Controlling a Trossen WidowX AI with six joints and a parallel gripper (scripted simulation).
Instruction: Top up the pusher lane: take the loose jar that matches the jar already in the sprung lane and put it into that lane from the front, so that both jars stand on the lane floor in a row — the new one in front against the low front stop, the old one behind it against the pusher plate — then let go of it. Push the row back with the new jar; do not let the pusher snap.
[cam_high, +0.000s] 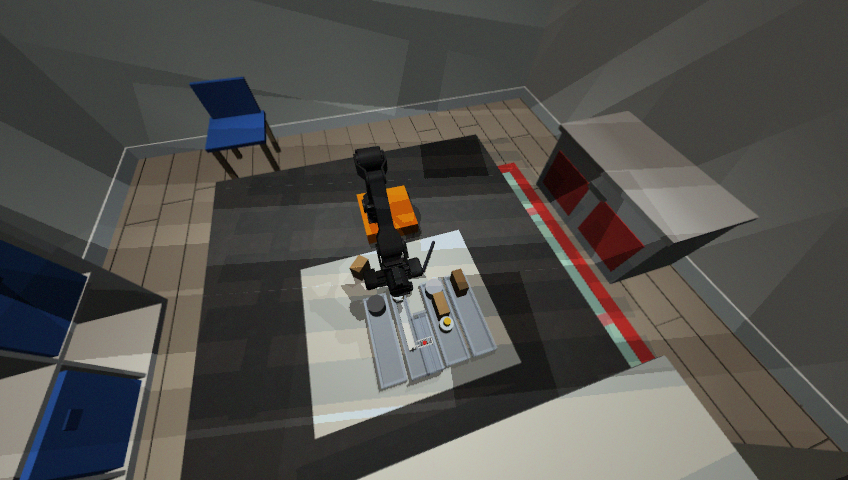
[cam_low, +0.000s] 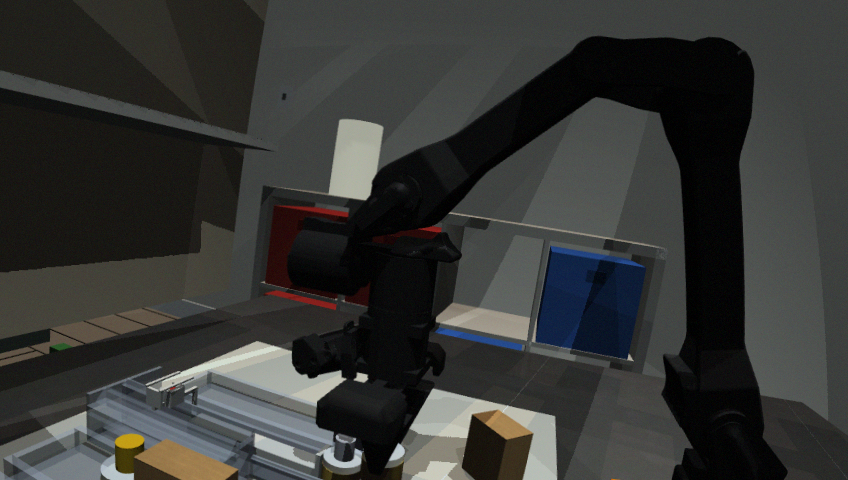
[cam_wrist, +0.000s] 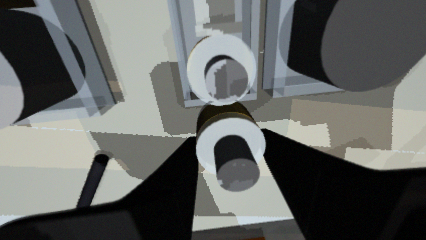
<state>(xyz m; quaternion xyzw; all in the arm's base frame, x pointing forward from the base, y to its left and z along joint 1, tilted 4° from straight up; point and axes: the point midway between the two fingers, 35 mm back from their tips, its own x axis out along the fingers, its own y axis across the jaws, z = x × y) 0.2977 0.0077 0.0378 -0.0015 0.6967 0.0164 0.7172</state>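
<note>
Now: the sprung lane 19 cm ahead of my gripper tip, 3 cm to the left of it and 3 cm below it. The rest, counted from my gripper tip: black rod: 15 cm to the left, 10 cm behind, 4 cm below; red mark: 23 cm ahead, 4 cm to the left, 2 cm above.
</note>
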